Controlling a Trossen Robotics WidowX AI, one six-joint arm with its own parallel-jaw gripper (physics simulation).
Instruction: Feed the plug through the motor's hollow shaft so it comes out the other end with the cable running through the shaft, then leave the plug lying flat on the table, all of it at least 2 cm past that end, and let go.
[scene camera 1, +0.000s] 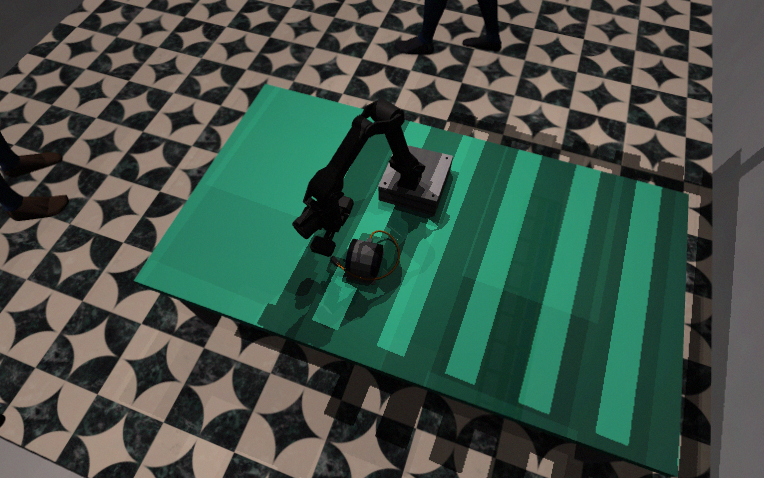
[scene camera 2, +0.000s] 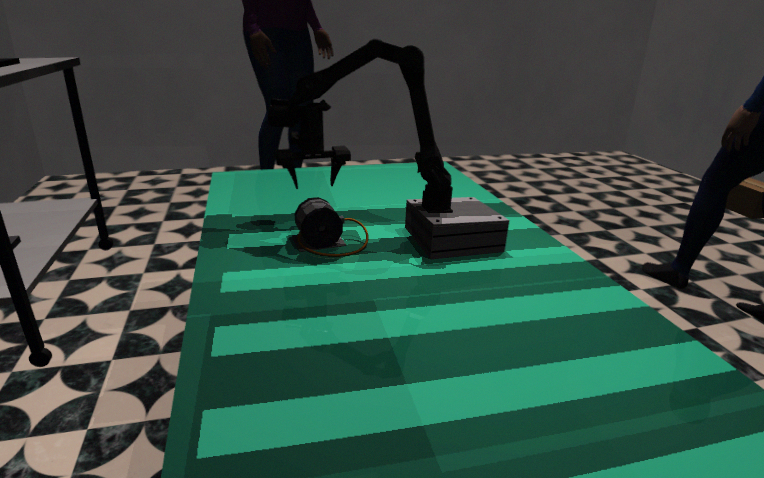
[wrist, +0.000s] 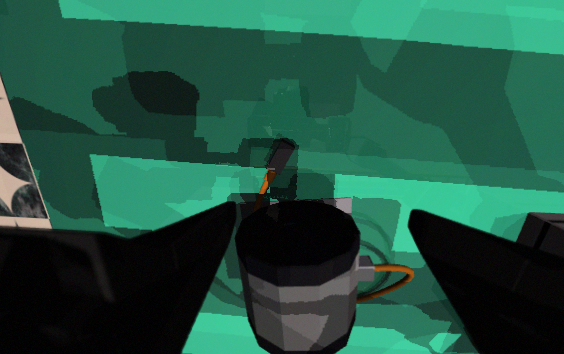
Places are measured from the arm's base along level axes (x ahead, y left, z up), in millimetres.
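Pixels of known places: gripper, fingertip midpoint: (scene camera 1: 335, 238) (scene camera 2: 314, 187) (wrist: 321, 213); arm's base, link origin: (scene camera 1: 409, 180) (scene camera 2: 436, 208).
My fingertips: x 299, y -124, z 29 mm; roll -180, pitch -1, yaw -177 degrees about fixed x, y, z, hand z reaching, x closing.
For each thing: its top centre in the pictures, then the offset to it from my fingertips. "spot": a spot on its surface instead. Level surfaces: height alone.
- dark grey motor, top centre: (wrist: 305, 320) (scene camera 2: 319, 203) (scene camera 1: 364, 249) dx -3, dy +91, dz -12 mm
- orange cable, surface spot: (wrist: 411, 275) (scene camera 2: 362, 225) spot: dx -112, dy +97, dz -74 mm
- dark plug, top centre: (wrist: 280, 158) (scene camera 1: 334, 259) dx +26, dy -2, dz -100 mm
- green table, surface height: dz -114 mm
The dark grey motor (scene camera 1: 364, 257) (scene camera 2: 318, 222) (wrist: 302, 310) lies on its side on its cradle. The orange cable (scene camera 1: 398, 253) (scene camera 2: 367, 229) (wrist: 411, 275) leaves a small grey block on its side, loops past one end face and runs around the outside of the motor. The dark plug (scene camera 1: 336, 262) (wrist: 281, 156) lies on the table beyond the other end face; the motor hides it in scene camera 2. My gripper (scene camera 1: 332, 229) (scene camera 2: 314, 186) (wrist: 321, 213) is open and empty, pointing down above the motor and plug area, touching neither. The shaft's opening at the plug end is too dark to make out.
The arm's grey base box (scene camera 1: 442, 174) (scene camera 2: 470, 239) (wrist: 542, 235) stands on the green table (scene camera 1: 214, 169) (scene camera 2: 315, 445) beside the motor. A white side table (scene camera 2: 45, 64) stands off to the left in scene camera 2. People stand on the floor around the table.
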